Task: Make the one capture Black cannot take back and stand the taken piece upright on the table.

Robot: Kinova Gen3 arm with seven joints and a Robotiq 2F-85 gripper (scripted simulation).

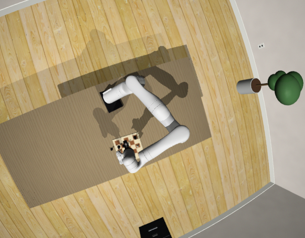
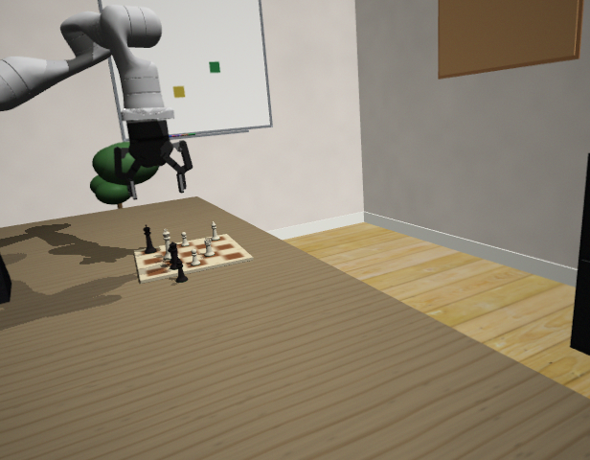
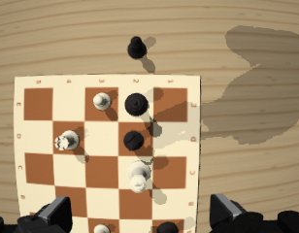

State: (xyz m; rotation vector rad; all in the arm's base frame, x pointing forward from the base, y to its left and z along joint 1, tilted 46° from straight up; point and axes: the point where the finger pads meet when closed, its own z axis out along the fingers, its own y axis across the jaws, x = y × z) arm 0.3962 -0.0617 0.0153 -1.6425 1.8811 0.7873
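Right now my hand is 110 mm above the tall white piece. From my hand the other things lie so: black pawn (130 mm to the right, 120 mm below, 20 mm behind); tall black piece (110 mm below, 80 mm to the left, 20 mm behind); chessboard (140 mm below, 40 mm ahead).
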